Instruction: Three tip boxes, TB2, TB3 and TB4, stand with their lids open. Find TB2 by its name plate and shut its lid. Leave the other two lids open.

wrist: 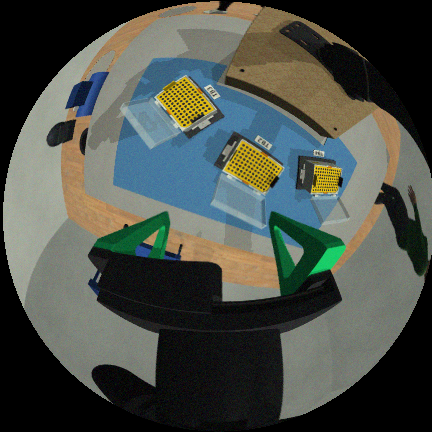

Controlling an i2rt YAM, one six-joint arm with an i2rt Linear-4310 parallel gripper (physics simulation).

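Places are measured from the arm's base along level axes (x back, y right, z up), in centimetres.
Where they show: gripper, fingertip midpoint: (218, 216).
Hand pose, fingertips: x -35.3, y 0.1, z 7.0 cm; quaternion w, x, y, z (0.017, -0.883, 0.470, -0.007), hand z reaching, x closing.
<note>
Things, the pixels of their centre, and the offset from my fingertips. Level surfaces: height alone.
- tip box TB2, body centre: (255, 168) dy -6.8, dx +3.9, dz -19.8 cm
- tip box TB3, body centre: (182, 100) dy +14.7, dx +8.5, dz -19.8 cm
- smaller-looking tip box TB4, body centre: (328, 180) dy -25.8, dx +16.0, dz -19.8 cm
- blue mat, surface height: dz -26.2 cm
The tip box TB2 (253, 166), yellow-topped in a dark holder, stands in the middle of the blue mat, with its name plate (263, 142) behind it. Its clear lid (239, 201) is open, on the side toward my gripper. The tip box TB3 (186, 103) stands at the upper left, its clear lid (151, 122) open. The smaller-looking tip box TB4 (327, 179) stands at the right, its clear lid (331, 209) open. My gripper (218, 216) is open, its green fingers wide apart with nothing between them; in the picture the fingertips are below TB2, the right one near its lid.
The blue mat (150, 170) lies on a grey area of the wooden-edged table (80, 200). A brown board (285, 65) with the black arm base parts (345, 70) is at the upper right. Blue objects (92, 94) stand at the left edge. A person (412, 235) shows at the right.
</note>
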